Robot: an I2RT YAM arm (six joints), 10 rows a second.
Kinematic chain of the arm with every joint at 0, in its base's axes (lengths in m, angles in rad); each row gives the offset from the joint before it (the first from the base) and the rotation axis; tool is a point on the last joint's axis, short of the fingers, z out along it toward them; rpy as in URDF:
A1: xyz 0 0 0.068 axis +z
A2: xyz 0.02 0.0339 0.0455 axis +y
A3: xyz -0.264 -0.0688 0 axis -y
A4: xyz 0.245 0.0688 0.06 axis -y
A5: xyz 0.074 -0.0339 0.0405 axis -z
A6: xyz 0.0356 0 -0.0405 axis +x
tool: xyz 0 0 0 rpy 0 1.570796 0
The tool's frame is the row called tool.
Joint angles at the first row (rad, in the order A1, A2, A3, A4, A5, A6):
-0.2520, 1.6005, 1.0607, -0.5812, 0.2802, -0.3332
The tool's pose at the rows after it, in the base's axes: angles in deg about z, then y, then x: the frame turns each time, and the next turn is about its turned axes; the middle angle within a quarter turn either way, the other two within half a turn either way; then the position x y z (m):
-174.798 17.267 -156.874 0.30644 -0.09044 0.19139
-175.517 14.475 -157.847 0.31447 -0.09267 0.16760
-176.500 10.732 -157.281 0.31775 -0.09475 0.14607
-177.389 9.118 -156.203 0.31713 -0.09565 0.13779
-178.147 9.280 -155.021 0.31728 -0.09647 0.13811
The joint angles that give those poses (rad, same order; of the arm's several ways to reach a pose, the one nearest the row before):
-0.2562, 1.6409, 1.0504, -0.5621, 0.2802, -0.3447
-0.2561, 1.7233, 1.0504, -0.5331, 0.2840, -0.3374
-0.2561, 1.7939, 1.0489, -0.5224, 0.3187, -0.3286
-0.2562, 1.8171, 1.0428, -0.5179, 0.3492, -0.3176
-0.2562, 1.8172, 1.0424, -0.5129, 0.3717, -0.3061

